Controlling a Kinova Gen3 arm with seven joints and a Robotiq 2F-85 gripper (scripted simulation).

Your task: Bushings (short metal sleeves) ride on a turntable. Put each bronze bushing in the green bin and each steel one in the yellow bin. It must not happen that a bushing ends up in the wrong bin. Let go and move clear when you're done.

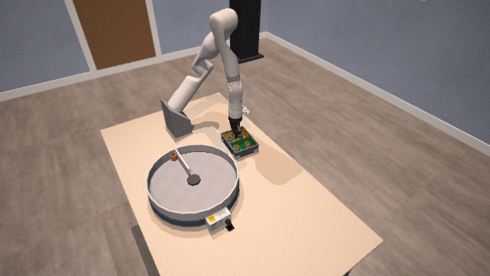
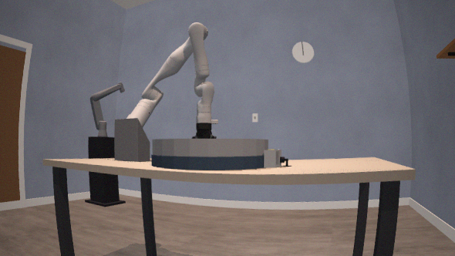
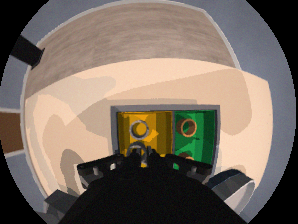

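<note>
My gripper is now 5 cm short of the bin and 2 cm above it. The rest, counted from my hand: grey turntable: 19 cm ahead, 35 cm to the right, 1 cm above.
</note>
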